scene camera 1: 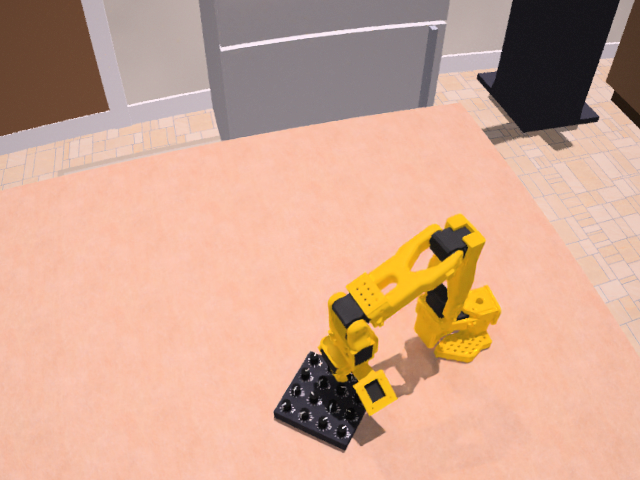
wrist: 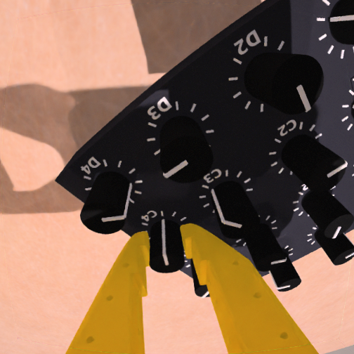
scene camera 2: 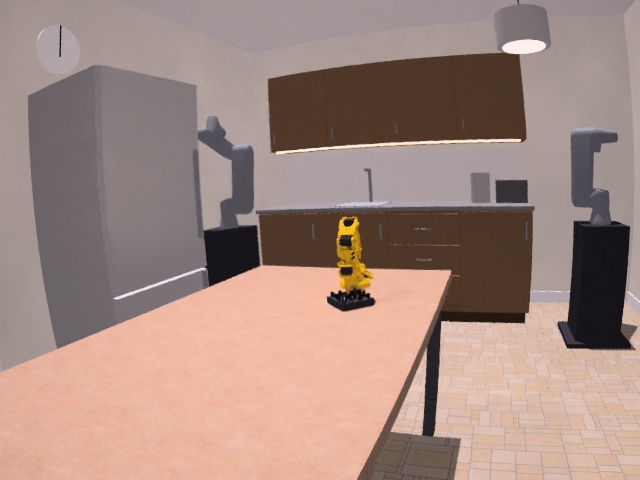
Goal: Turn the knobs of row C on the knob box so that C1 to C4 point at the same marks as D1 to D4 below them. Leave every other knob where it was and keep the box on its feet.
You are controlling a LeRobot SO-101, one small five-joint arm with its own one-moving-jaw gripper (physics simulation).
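Seen in the pictures: end effector, tool point: (scene camera 2: 348, 290); arm's base, origin of the base link: (scene camera 1: 442, 335) (scene camera 2: 353, 287).
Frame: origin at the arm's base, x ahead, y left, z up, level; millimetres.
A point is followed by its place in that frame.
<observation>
The black knob box (scene camera 1: 310, 429) {x 234, y 96, z 21 mm} (scene camera 2: 343, 305) {x 271, y 60, z 20 mm} (wrist: 215, 90) stands flat on the table. My gripper (scene camera 1: 343, 378) (scene camera 2: 349, 290) (wrist: 166, 231) is over it, its jaws pressing on both sides of the C4 knob (wrist: 167, 247). In the wrist view, C4's white line runs up toward its label, while the D4 knob (wrist: 106, 207) has its line on the right side. The C3 knob (wrist: 235, 212) points left; the D3 knob (wrist: 182, 145) points lower left. The C2 knob (wrist: 310, 157) has a line slanting to the right; the D2 knob (wrist: 285, 80) points down. C1's label does not show.
Knobs of the rows beyond C (wrist: 267, 250) stand close past the right jaw. The pink table (scene camera 1: 180, 284) {x 366, y -203, z 0 mm} (scene camera 2: 232, 361) {x 674, y -58, z 0 mm} bears the box and the arm's base (scene camera 1: 462, 347) {x -12, y 37, z 18 mm}. A grey fridge (scene camera 1: 330, 72) (scene camera 2: 149, 180) stands beyond the table edge.
</observation>
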